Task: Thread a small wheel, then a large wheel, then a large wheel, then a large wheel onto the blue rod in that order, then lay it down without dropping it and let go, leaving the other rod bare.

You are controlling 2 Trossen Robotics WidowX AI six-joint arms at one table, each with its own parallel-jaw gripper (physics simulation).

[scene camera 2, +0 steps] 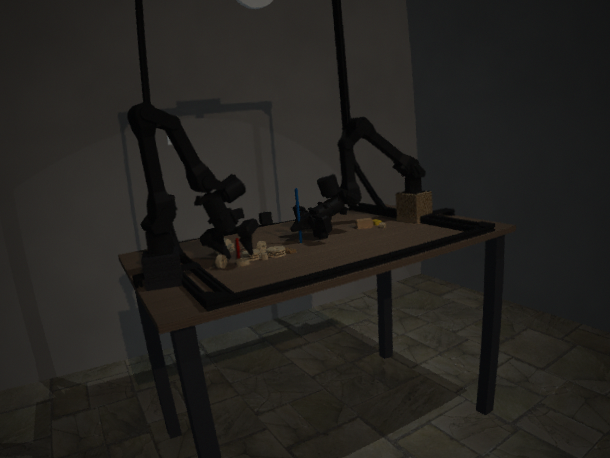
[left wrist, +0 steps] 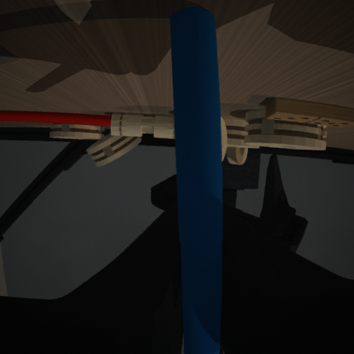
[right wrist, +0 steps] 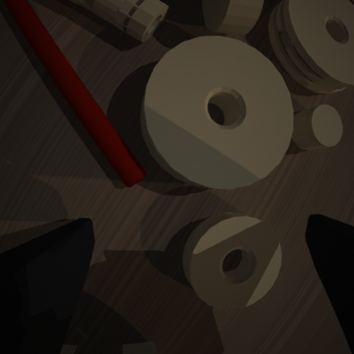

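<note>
The blue rod stands upright and bare, with no wheel on it. My left gripper is shut on its lower part; the fingers are mostly hidden in the left wrist view. My right gripper is open, pointing down, with its fingers either side of a small wheel, which lies flat with its hole up and is not gripped. A large wheel lies flat beyond it. Another large wheel lies at the upper right. The red rod lies beside the first large wheel.
A short round peg is right of the large wheel, and a grooved connector lies at the top. A wooden piece with holes is near the stacked wheels. A wooden block and a yellow piece lie farther right.
</note>
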